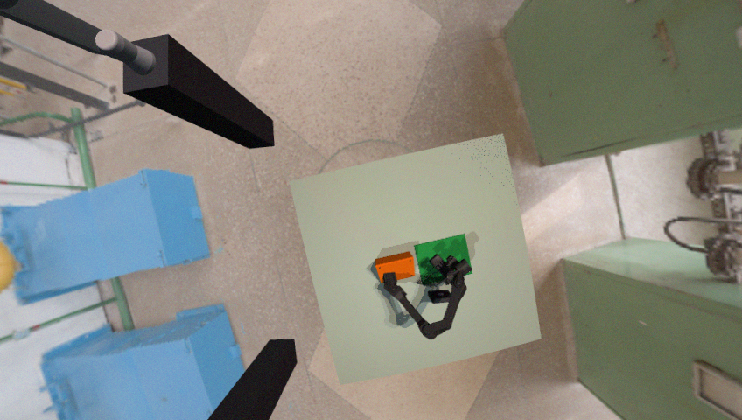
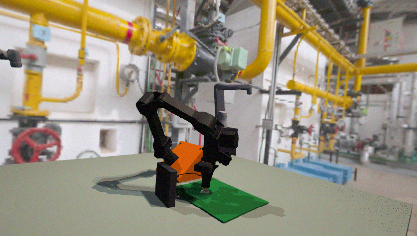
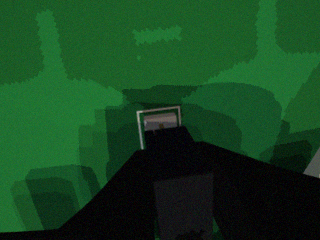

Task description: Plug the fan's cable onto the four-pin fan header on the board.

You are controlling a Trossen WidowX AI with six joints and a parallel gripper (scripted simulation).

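Now: gripper tip 4 cm above the four-pin fan header, 1 cm to the left of it and 1 cm past it. Also, from my gripper tip: dark fan plug: 1 cm to the right, 1 cm behind, 1 cm above; black fan: 16 cm to the right, 2 cm above, 1 cm behind; green board: 5 cm below, 3 cm ahead, 2 cm to the left.
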